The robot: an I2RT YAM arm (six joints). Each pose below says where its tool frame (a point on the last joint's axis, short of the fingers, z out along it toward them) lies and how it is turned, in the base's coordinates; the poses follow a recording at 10 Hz.
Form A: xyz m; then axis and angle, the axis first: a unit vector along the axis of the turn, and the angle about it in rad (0 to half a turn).
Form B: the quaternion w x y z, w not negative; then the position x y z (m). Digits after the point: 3 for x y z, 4 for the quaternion.
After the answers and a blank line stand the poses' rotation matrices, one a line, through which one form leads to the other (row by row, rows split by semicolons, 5 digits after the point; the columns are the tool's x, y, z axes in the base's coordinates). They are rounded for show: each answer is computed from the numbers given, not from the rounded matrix.
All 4 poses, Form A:
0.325 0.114 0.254 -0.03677 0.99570 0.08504 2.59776
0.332 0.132 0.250 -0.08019 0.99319 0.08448 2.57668
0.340 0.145 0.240 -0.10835 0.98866 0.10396 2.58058
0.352 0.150 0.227 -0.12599 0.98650 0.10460 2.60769
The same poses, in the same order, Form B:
0.2686 -0.0354 0.9591 0.0819 0.325 0.114 0.254
0.2787 -0.0770 0.9538 0.0811 0.332 0.132 0.250
0.2768 -0.1041 0.9500 0.0999 0.340 0.145 0.240
0.2638 -0.1215 0.9516 0.1009 0.352 0.150 0.227

-0.85322 -0.11194 0.50939; -0.02394 0.98407 0.17616; -0.52100 0.13811 -0.84231
-0.83277 -0.19214 0.51920; -0.10169 0.97497 0.19770; -0.54419 0.11185 -0.83147
-0.82504 -0.25313 0.50521; -0.14251 0.95836 0.24746; -0.54681 0.13216 -0.82676
-0.83129 -0.28451 0.47750; -0.17805 0.95010 0.25613; -0.52655 0.12790 -0.84047

